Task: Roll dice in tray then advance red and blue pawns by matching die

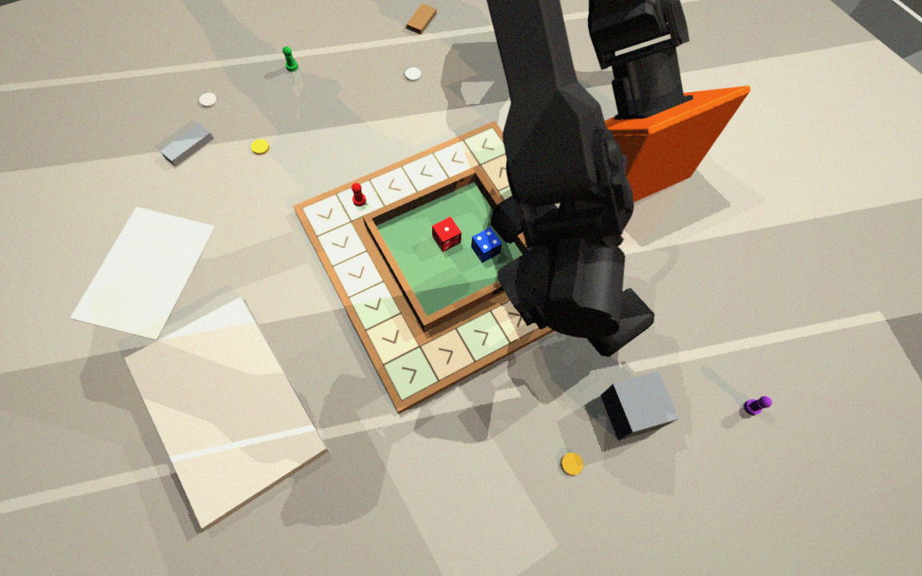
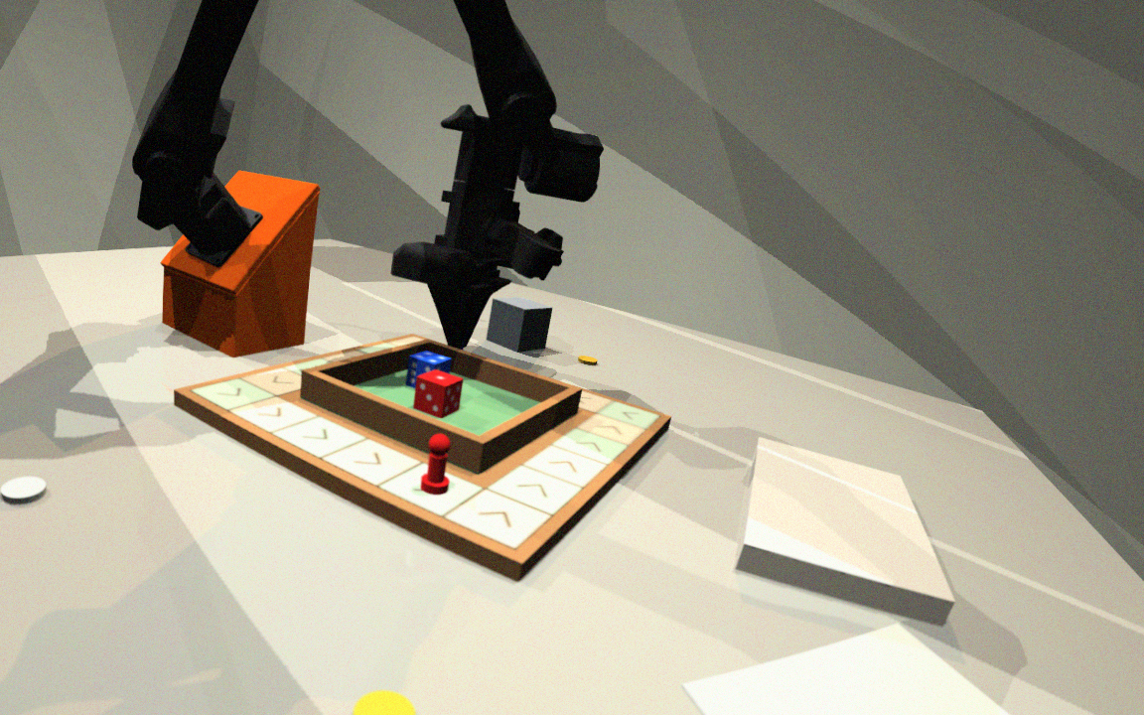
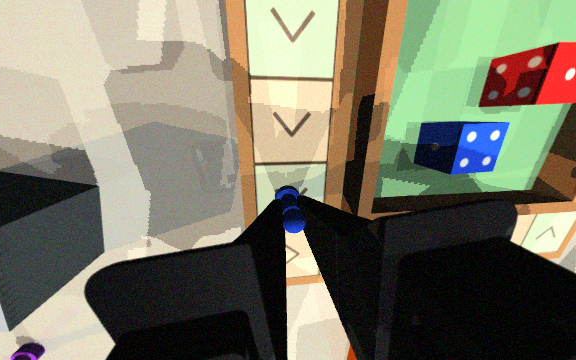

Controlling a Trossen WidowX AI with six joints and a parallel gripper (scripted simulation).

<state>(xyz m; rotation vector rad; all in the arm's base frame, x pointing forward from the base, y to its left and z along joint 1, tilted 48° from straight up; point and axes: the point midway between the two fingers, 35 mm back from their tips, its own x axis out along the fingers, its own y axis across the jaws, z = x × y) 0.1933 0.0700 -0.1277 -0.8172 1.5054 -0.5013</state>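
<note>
My gripper tip is 110 mm to the left of the green tray, 80 mm short of it and 10 mm above it. Also, from my gripper tip: blue pawn: 10 mm above; purple pawn: 190 mm to the left, 140 mm behind, 10 mm below; grey cube: 140 mm to the left, 20 mm behind.
</note>
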